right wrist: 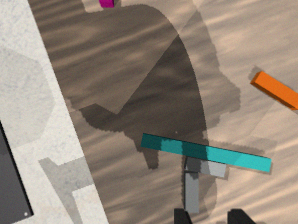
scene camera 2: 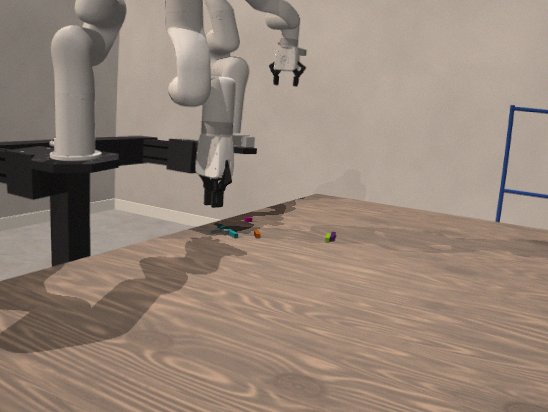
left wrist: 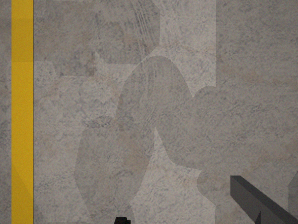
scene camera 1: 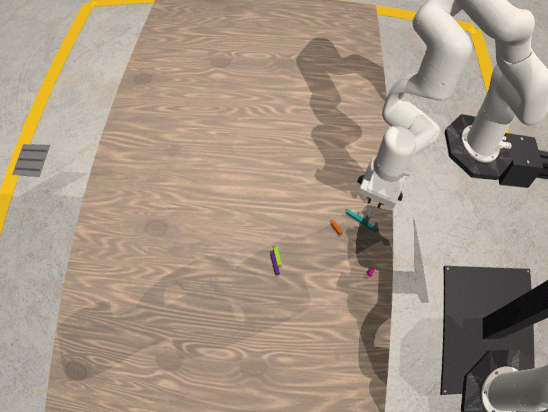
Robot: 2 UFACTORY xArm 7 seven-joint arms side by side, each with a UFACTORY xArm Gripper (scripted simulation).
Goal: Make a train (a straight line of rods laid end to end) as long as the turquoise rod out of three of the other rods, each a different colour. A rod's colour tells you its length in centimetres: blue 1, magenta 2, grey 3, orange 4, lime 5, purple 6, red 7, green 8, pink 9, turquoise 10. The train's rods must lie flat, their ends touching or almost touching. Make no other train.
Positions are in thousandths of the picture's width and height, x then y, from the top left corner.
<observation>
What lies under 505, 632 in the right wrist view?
A turquoise rod.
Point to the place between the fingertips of the left gripper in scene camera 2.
521, 208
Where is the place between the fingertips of the right gripper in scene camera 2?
At 390, 501
</observation>
